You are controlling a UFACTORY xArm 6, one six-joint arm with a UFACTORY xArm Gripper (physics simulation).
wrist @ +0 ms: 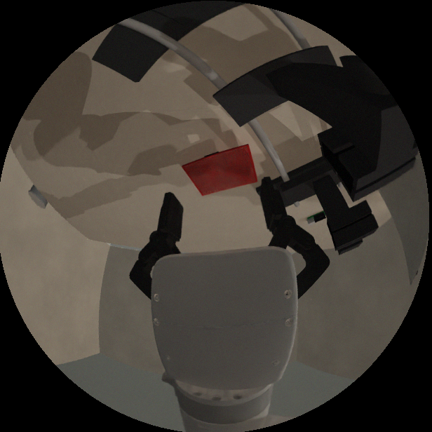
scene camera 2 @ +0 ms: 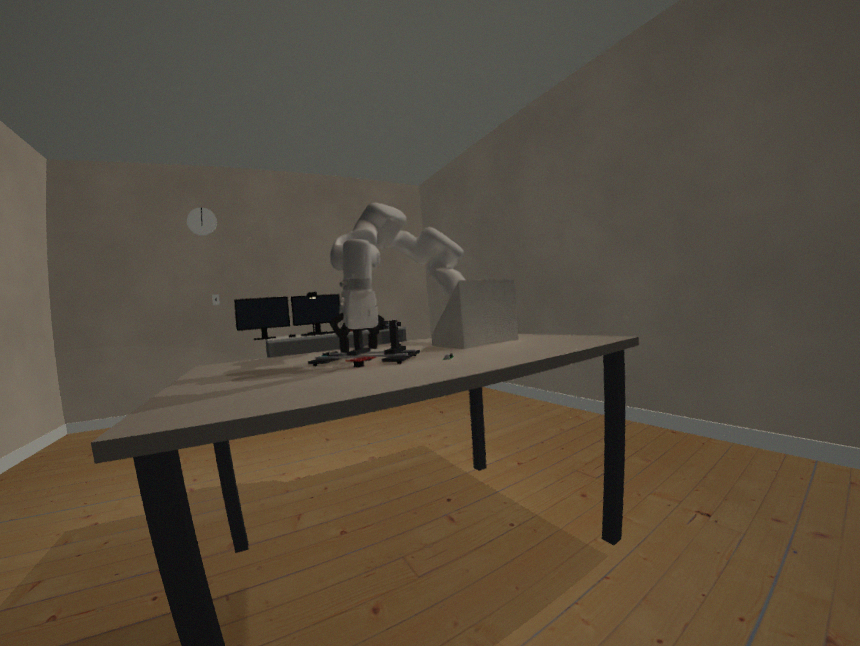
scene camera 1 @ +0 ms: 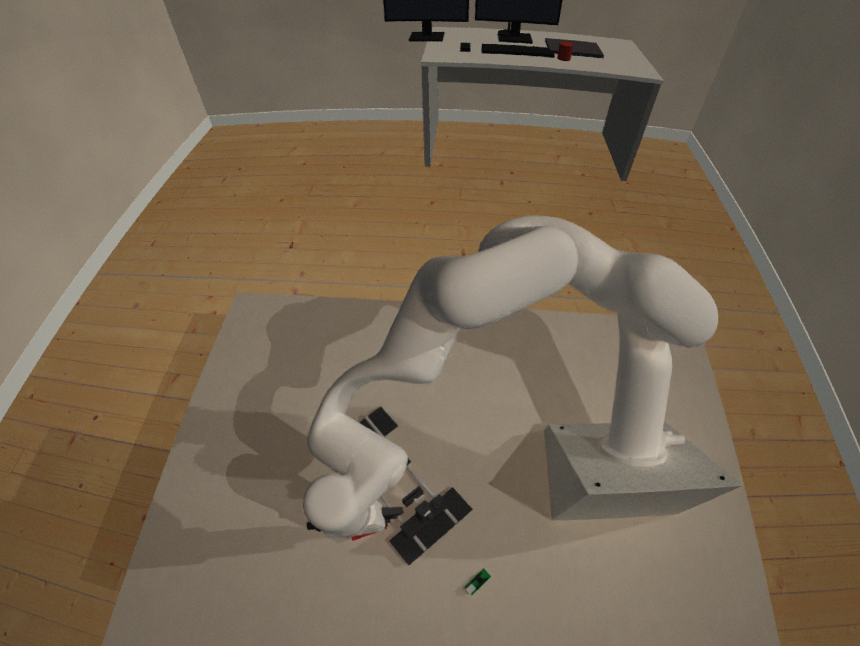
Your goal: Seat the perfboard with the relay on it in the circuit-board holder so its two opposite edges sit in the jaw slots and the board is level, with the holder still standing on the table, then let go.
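Places are measured from the arm's base along level axes (x back, y left, z down), in millimetres.
Where they show: gripper, fingertip midpoint: (scene camera 2: 359,350); arm's base, origin of the base link: (scene camera 2: 472,308) (scene camera 1: 632,450).
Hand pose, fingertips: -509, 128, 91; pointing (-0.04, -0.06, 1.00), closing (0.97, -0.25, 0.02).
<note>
Things, the pixels of their centre, and the offset from my fingertips, as dx, dy, dz.
- red board, body centre: (scene camera 1: 366,523) (scene camera 2: 361,362) +4, -5, +34
- circuit-board holder, body centre: (scene camera 1: 391,474) (scene camera 2: 363,341) +51, -96, -14
The perfboard, a red board (scene camera 1: 364,534) (scene camera 2: 361,358) (wrist: 222,171), lies beside the holder. A black block, which looks like the relay, shows under it in scene camera 2. The circuit-board holder (scene camera 1: 431,525) (scene camera 2: 401,357) (wrist: 360,95) stands on the table, with black feet, grey rods and upright black jaws. My gripper (scene camera 2: 358,347) (wrist: 217,192) is open and empty, pointing down above the red board, with its fingers on either side of it in the wrist view. The right finger is close to the holder. The arm hides most of the gripper and board in scene camera 1.
A small green board (scene camera 1: 477,581) (scene camera 2: 448,356) (wrist: 316,217) with black and white parts lies on the table past the holder's foot. The arm's grey base block (scene camera 1: 625,504) (scene camera 2: 486,312) stands on the right. The holder's rods and feet extend behind the gripper.
</note>
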